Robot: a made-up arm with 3 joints. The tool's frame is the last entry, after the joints. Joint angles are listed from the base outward.
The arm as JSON. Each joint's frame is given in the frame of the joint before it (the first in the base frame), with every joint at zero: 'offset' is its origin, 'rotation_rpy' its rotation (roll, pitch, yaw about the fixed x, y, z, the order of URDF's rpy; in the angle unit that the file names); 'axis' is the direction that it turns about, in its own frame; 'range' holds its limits. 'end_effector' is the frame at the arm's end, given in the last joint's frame.
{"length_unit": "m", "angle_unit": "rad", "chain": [
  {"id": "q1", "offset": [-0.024, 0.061, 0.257], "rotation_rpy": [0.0, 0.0, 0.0], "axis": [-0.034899, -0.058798, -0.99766], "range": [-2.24, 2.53]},
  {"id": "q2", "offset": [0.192, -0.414, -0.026], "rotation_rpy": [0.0, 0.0, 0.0], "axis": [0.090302, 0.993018, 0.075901], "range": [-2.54, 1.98]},
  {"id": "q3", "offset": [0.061, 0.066, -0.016], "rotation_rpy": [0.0, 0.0, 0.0], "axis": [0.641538, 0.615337, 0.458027], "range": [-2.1, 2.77]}
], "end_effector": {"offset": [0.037, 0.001, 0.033], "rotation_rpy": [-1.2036, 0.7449, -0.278]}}
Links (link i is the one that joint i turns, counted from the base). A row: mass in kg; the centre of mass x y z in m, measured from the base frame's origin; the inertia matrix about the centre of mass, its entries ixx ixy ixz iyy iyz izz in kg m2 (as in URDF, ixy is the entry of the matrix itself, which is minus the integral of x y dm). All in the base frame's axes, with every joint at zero. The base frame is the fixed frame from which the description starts. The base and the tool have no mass.
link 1: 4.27; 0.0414 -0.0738 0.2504; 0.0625 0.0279 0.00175 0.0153 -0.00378 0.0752
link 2: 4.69; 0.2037 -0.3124 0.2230; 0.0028 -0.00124 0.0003 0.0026 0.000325 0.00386
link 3: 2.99; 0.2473 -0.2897 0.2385; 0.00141 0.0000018 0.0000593 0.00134 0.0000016 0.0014
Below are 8 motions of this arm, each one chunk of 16 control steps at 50 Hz.
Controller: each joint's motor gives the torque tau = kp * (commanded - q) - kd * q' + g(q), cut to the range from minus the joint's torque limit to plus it. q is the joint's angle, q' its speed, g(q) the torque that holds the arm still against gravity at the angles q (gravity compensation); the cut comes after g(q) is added. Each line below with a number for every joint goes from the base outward.
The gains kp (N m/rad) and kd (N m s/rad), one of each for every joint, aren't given. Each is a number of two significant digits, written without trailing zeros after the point. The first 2 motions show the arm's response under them.
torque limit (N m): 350 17 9.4
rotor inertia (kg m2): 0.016 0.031 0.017
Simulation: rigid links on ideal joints. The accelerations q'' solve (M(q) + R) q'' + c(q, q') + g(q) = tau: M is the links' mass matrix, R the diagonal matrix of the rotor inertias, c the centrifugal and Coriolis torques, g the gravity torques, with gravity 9.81 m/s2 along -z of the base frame. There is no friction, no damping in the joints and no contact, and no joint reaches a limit. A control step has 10 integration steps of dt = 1/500 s. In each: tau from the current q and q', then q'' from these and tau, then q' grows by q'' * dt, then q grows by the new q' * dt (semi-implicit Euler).
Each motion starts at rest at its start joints. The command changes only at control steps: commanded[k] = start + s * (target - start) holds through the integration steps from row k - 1 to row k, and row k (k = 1, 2, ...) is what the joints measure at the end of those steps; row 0 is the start. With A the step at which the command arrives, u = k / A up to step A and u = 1 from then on. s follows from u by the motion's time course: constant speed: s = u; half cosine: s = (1 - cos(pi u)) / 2; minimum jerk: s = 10 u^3 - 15 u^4 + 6 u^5; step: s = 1 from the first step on.
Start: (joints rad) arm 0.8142 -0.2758 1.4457
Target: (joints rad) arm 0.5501 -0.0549 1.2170
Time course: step
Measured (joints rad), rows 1 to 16:
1: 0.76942 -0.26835 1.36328
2: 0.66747 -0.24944 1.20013
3: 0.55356 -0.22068 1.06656
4: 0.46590 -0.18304 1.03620
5: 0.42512 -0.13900 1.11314
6: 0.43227 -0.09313 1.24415
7: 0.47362 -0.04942 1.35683
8: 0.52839 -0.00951 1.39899
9: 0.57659 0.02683 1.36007
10: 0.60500 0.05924 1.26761
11: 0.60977 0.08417 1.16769
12: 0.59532 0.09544 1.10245
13: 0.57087 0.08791 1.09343
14: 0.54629 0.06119 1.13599
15: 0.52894 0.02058 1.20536
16: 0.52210 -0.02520 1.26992
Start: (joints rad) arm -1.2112 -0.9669 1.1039
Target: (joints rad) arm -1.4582 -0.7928 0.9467
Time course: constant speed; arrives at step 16
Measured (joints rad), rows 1 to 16:
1: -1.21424 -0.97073 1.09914
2: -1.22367 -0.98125 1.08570
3: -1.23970 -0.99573 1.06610
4: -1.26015 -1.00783 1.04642
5: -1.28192 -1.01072 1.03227
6: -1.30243 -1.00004 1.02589
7: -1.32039 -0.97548 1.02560
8: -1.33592 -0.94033 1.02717
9: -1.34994 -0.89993 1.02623
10: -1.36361 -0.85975 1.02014
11: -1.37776 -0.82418 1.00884
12: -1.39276 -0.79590 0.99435
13: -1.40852 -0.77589 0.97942
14: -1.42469 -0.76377 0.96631
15: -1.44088 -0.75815 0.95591
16: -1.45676 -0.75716 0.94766
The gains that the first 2 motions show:
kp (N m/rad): 1500 18 21
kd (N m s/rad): 22 0.44 0.26
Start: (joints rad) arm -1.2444 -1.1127 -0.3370
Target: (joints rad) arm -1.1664 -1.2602 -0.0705
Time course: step
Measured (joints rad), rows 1 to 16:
1: -1.22881 -1.09599 -0.27963
2: -1.19637 -1.07412 -0.15455
3: -1.16358 -1.07739 -0.02361
4: -1.14223 -1.11954 0.06010
5: -1.13653 -1.19656 0.07357
6: -1.14351 -1.29058 0.02769
7: -1.15594 -1.37690 -0.04625
8: -1.16670 -1.43406 -0.11496
9: -1.17189 -1.45241 -0.15533
10: -1.17146 -1.43547 -0.15902
11: -1.16782 -1.39515 -0.13200
12: -1.16394 -1.34525 -0.08991
13: -1.16192 -1.29651 -0.05073
14: -1.16243 -1.25492 -0.02757
15: -1.16485 -1.22264 -0.02464
16: -1.16789 -1.19974 -0.03776

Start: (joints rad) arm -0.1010 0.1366 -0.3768
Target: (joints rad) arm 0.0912 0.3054 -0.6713
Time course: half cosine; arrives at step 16
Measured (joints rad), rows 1 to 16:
1: -0.10067 0.13667 -0.37728
2: -0.09897 0.13708 -0.37979
3: -0.09445 0.13834 -0.38664
4: -0.08585 0.14114 -0.39986
5: -0.07264 0.14621 -0.42051
6: -0.05510 0.15421 -0.44818
7: -0.03429 0.16560 -0.48115
8: -0.01171 0.18059 -0.51685
9: 0.01100 0.19908 -0.55248
10: 0.03245 0.22062 -0.58564
11: 0.05158 0.24434 -0.61465
12: 0.06779 0.26903 -0.63863
13: 0.08078 0.29319 -0.65734
14: 0.09045 0.31523 -0.67088
15: 0.09675 0.33367 -0.67937
16: 0.09958 0.34730 -0.68280

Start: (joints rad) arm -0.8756 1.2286 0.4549
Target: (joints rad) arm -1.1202 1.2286 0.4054
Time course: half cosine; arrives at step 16
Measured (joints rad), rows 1 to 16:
1: -0.87614 1.22965 0.45480
2: -0.87879 1.23453 0.45437
3: -0.88552 1.24590 0.45343
4: -0.89763 1.26398 0.45202
5: -0.91527 1.28587 0.45024
6: -0.93747 1.30650 0.44801
7: -0.96266 1.32046 0.44497
8: -0.98914 1.32371 0.44065
9: -1.01552 1.31464 0.43474
10: -1.04083 1.29408 0.42740
11: -1.06434 1.26467 0.41921
12: -1.08547 1.22988 0.41101
13: -1.10357 1.19333 0.40369
14: -1.11793 1.15827 0.39795
15: -1.12784 1.12740 0.39418
16: -1.13272 1.10282 0.39246

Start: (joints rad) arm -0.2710 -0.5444 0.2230
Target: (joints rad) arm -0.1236 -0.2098 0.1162
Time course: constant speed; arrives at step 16
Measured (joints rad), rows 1 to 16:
1: -0.26926 -0.54111 0.22246
2: -0.26378 -0.53078 0.22024
3: -0.25428 -0.51289 0.21526
4: -0.24188 -0.48937 0.20703
5: -0.22835 -0.46317 0.19604
6: -0.21536 -0.43699 0.18366
7: -0.20397 -0.41247 0.17176
8: -0.19447 -0.39011 0.16197
9: -0.18648 -0.36945 0.15513
10: -0.17924 -0.34959 0.15101
11: -0.17197 -0.32961 0.14848
12: -0.16407 -0.30892 0.14599
13: -0.15529 -0.28738 0.14217
14: -0.14573 -0.26521 0.13627
15: -0.13567 -0.24285 0.12837
16: -0.12550 -0.22077 0.11919

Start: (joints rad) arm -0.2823 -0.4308 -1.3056
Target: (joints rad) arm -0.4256 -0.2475 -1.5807
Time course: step
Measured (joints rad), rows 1 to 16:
1: -0.30849 -0.43879 -1.35230
2: -0.36552 -0.44431 -1.45697
3: -0.42737 -0.42523 -1.57659
4: -0.47319 -0.37265 -1.67508
5: -0.49270 -0.29500 -1.72913
6: -0.48650 -0.21120 -1.73039
7: -0.46285 -0.14028 -1.68648
8: -0.43333 -0.09468 -1.61808
9: -0.40860 -0.07865 -1.55135
10: -0.39535 -0.09025 -1.50807
11: -0.39504 -0.12367 -1.49808
12: -0.40466 -0.17079 -1.51773
13: -0.41872 -0.22198 -1.55412
14: -0.43160 -0.26763 -1.59179
15: -0.43939 -0.30037 -1.61827
16: -0.44076 -0.31681 -1.62717

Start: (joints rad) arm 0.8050 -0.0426 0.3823
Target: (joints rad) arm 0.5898 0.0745 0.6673
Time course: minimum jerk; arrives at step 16
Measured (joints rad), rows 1 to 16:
1: 0.80492 -0.04259 0.38237
2: 0.80421 -0.04254 0.38300
3: 0.80163 -0.04229 0.38549
4: 0.79542 -0.04158 0.39193
5: 0.78390 -0.03997 0.40482
6: 0.76611 -0.03685 0.42628
7: 0.74217 -0.03158 0.45723
8: 0.71338 -0.02354 0.49676
9: 0.68202 -0.01235 0.54205
10: 0.65087 0.00197 0.58878
11: 0.62273 0.01889 0.63199
12: 0.59992 0.03731 0.66720
13: 0.58396 0.05579 0.69127
14: 0.57540 0.07270 0.70299
15: 0.57374 0.08659 0.70314
16: 0.57746 0.09649 0.69430

